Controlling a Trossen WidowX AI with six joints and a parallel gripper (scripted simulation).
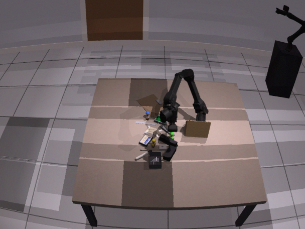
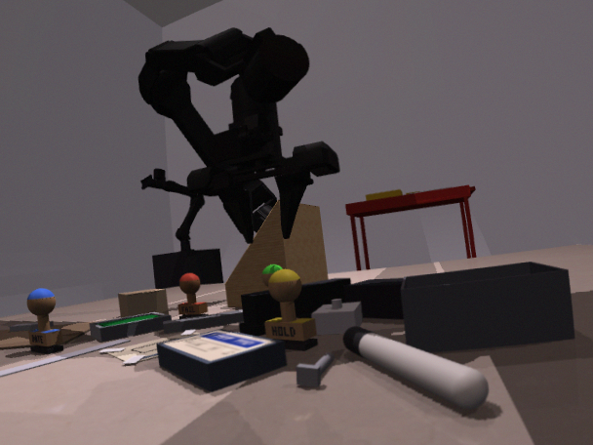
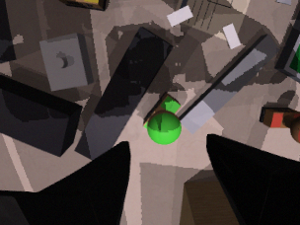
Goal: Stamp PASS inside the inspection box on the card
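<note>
The green-knobbed stamp is 80 mm below my gripper tip and 10 mm behind it. From my gripper tip the other things lie so: yellow-knobbed hold stamp (110 mm ahead, 80 mm to the left, 80 mm below); then card (130 mm ahead, 100 mm below, 50 mm to the right); then red-knobbed stamp (140 mm to the right, 80 mm below).
</note>
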